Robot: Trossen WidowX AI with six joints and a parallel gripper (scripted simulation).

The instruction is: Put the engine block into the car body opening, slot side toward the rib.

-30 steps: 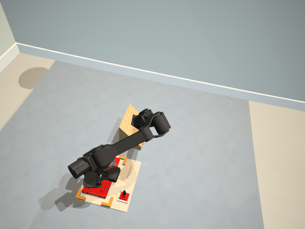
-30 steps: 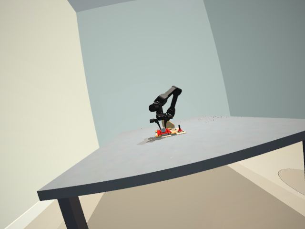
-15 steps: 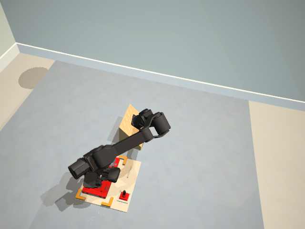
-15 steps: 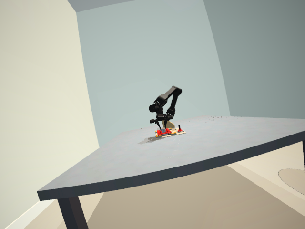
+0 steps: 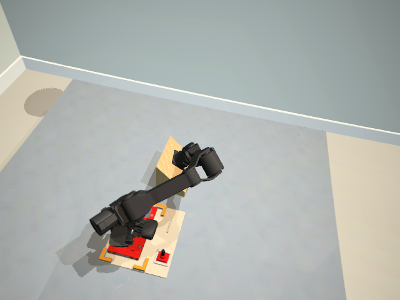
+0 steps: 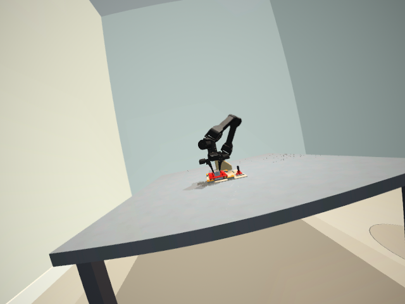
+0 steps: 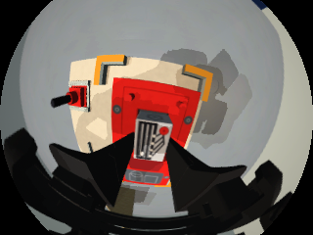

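Now: the engine block 1 cm below my gripper tip.
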